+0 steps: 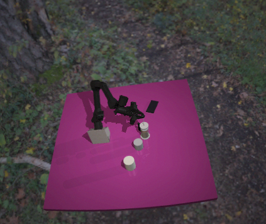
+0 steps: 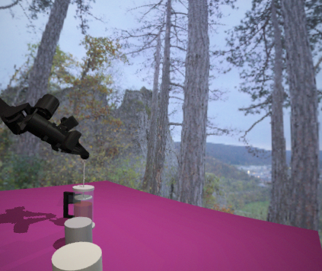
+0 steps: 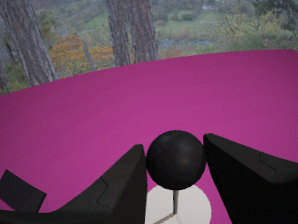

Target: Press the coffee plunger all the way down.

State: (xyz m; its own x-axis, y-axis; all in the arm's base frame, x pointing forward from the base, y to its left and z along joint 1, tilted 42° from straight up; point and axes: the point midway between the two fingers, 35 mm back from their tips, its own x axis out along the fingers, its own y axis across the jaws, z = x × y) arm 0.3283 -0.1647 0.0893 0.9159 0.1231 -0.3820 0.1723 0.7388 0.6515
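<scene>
Now: gripper tip 13 cm above the coffee press, 2 cm past it and 1 cm to the right of it.
</scene>
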